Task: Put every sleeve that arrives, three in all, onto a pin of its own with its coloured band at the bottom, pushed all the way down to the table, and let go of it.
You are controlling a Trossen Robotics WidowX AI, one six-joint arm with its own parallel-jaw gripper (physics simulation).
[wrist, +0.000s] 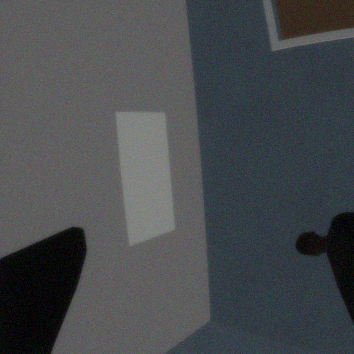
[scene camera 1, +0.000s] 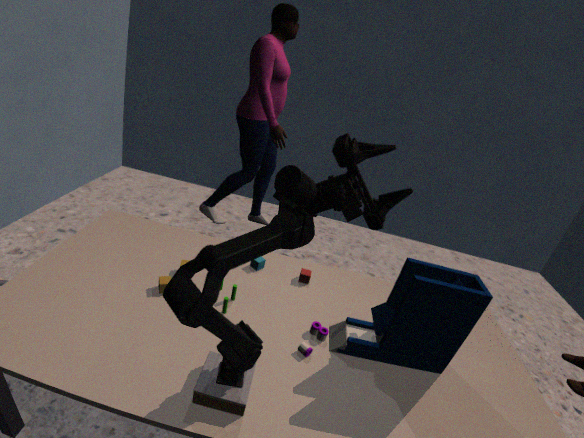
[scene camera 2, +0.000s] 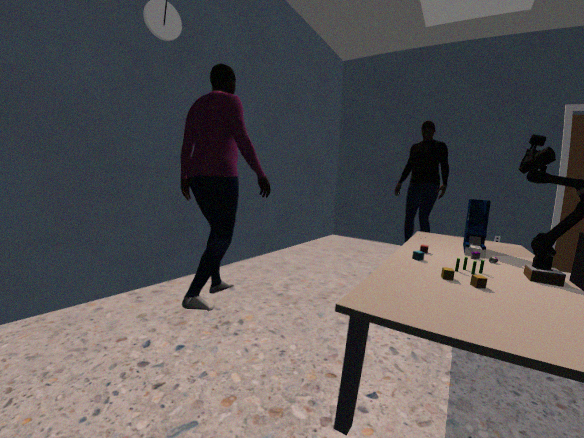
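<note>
Two grey sleeves point(scene camera 1: 315, 328) point(scene camera 1: 323, 334) stand upright side by side, purple bands on top, before the blue chute. A third sleeve point(scene camera 1: 304, 349) point(scene camera 2: 494, 260) lies on its side near them; its purple band faces right in scene camera 1. Four thin green pins stand on the table, seen in scene camera 2 point(scene camera 2: 457, 265) point(scene camera 2: 465, 263) point(scene camera 2: 474, 268) point(scene camera 2: 482, 266), with no sleeve on them. In scene camera 1 the arm partly hides the pins point(scene camera 1: 234, 292) point(scene camera 1: 225, 305). My gripper point(scene camera 1: 403, 169) point(wrist: 211, 243) is open and empty, high above the table, pointing away from it.
The blue chute point(scene camera 1: 430, 320) point(scene camera 2: 477, 220) stands beyond the sleeves. A red cube point(scene camera 1: 305, 276) point(scene camera 2: 424, 248), a teal cube point(scene camera 1: 258, 263) point(scene camera 2: 418, 255) and two yellow cubes point(scene camera 2: 447, 273) point(scene camera 2: 478, 281) lie around the pins. A person in pink point(scene camera 1: 265, 80) point(scene camera 2: 215, 135) and one in black point(scene camera 2: 428, 162) are beyond the table.
</note>
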